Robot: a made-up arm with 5 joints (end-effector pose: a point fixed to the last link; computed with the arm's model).
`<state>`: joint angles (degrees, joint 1 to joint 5).
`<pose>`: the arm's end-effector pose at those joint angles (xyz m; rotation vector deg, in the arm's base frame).
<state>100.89 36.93 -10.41 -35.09 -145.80</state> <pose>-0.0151 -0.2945 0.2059 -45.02 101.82 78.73</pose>
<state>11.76 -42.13 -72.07 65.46 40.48</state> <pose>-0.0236 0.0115 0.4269 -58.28 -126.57 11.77</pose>
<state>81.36 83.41 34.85 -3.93 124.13</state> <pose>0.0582 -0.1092 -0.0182 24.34 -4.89 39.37</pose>
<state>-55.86 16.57 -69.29 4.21 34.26</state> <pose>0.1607 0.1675 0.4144 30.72 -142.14 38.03</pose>
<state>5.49 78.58 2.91 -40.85 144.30</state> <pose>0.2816 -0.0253 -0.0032 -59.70 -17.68 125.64</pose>
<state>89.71 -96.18 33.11 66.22 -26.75</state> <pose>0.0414 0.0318 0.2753 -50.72 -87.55 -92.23</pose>
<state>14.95 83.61 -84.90 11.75 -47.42</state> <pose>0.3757 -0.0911 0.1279 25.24 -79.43 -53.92</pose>
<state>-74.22 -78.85 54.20 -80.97 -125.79</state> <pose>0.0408 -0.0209 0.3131 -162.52 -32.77 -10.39</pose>
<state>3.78 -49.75 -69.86 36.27 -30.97</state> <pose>-0.0767 0.0055 0.4216 44.92 -167.75 -3.25</pose>
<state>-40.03 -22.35 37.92 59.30 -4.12</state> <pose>0.1460 0.0823 0.2316 6.11 -14.07 32.93</pose>
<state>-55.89 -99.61 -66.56 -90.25 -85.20</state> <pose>-0.0966 -0.2121 0.1405 -13.08 4.27 -31.95</pose>
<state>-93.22 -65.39 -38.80 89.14 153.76</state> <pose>0.0513 -0.0833 0.3716 57.62 104.49 -77.50</pose>
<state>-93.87 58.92 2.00 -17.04 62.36</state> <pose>0.0284 0.2693 0.0626 18.39 -59.58 142.56</pose>
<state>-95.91 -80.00 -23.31 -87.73 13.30</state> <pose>0.0663 -0.1906 0.3176 -60.75 65.83 87.09</pose>
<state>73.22 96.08 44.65 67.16 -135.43</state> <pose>0.0543 -0.0426 0.0397 76.20 -119.62 82.21</pose>
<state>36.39 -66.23 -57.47 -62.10 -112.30</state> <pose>-0.1273 0.1232 0.3356 -68.72 83.81 -116.25</pose>
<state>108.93 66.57 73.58 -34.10 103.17</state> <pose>0.0159 -0.0746 0.0519 15.54 -4.06 -8.49</pose>
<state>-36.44 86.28 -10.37 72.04 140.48</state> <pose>0.1854 0.1012 -0.0157 65.55 53.79 152.93</pose>
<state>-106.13 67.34 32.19 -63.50 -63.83</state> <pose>-0.0098 0.1952 0.0290 54.88 -3.48 36.50</pose>
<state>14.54 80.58 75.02 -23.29 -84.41</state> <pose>0.0873 -0.0138 0.0505 -28.53 38.80 -96.54</pose>
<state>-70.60 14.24 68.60 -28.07 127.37</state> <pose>0.0949 0.1368 0.1325 22.92 45.00 -157.65</pose>
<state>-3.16 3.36 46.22 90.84 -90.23</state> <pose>0.1615 0.0040 0.1818 -41.42 37.17 -83.49</pose>
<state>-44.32 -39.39 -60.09 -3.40 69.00</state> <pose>-0.0071 -0.0535 0.4503 32.65 168.81 15.95</pose>
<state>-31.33 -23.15 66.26 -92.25 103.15</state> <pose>0.1490 0.0609 0.2605 -87.76 -127.61 52.64</pose>
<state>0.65 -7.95 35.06 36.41 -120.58</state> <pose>0.2147 -0.0044 0.2132 28.39 -15.50 -121.40</pose>
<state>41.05 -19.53 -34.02 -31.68 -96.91</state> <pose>0.1043 -0.0557 0.4476 87.30 -155.42 -6.99</pose>
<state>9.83 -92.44 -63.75 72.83 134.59</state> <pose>-0.1828 0.0368 0.2698 -166.75 -58.02 8.96</pose>
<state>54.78 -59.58 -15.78 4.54 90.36</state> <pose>0.0169 0.0343 0.4169 -152.79 -52.09 7.70</pose>
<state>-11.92 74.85 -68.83 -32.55 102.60</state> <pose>0.3783 0.0680 0.1655 -89.98 -93.36 66.38</pose>
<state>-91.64 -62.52 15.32 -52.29 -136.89</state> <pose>0.0472 -0.0204 0.3874 -154.35 -74.15 -5.79</pose>
